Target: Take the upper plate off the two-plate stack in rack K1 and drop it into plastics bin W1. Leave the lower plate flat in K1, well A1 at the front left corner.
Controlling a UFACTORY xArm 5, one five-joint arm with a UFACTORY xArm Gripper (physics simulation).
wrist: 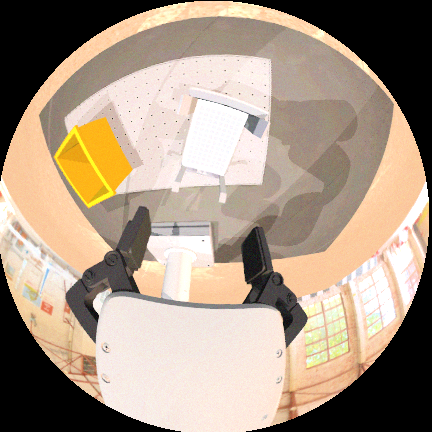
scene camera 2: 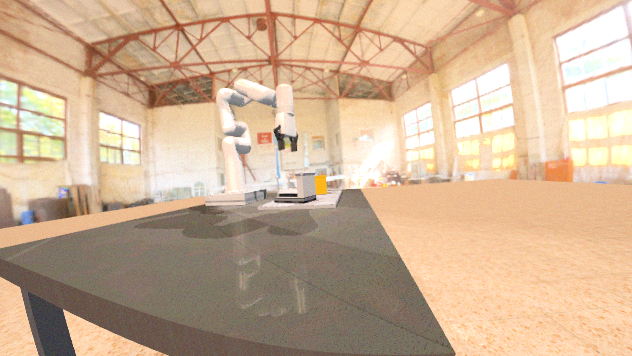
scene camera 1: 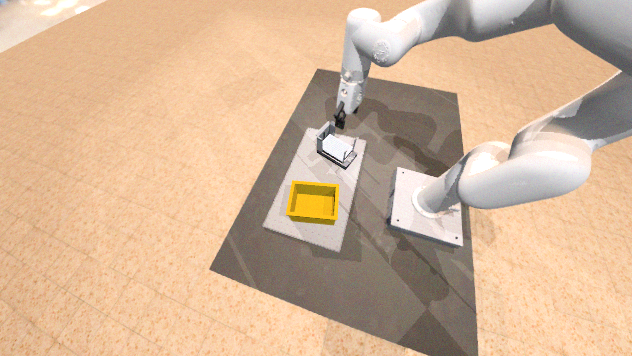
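Observation:
The white gridded plate on top lies flat in rack K1. The rack has a tall grey wall on one side and slim posts opposite. Whether a second plate lies under the top one cannot be told, and well A1 cannot be made out. The yellow plastics bin W1 stands apart from the rack; its floor looks bare in the first scene view. My gripper is open and empty, pointing down, well above the rack's level.
Rack and bin stand on a pale perforated board on the dark table. The robot's base plate stands beside the board. The rack's tall wall and posts rise around the plate.

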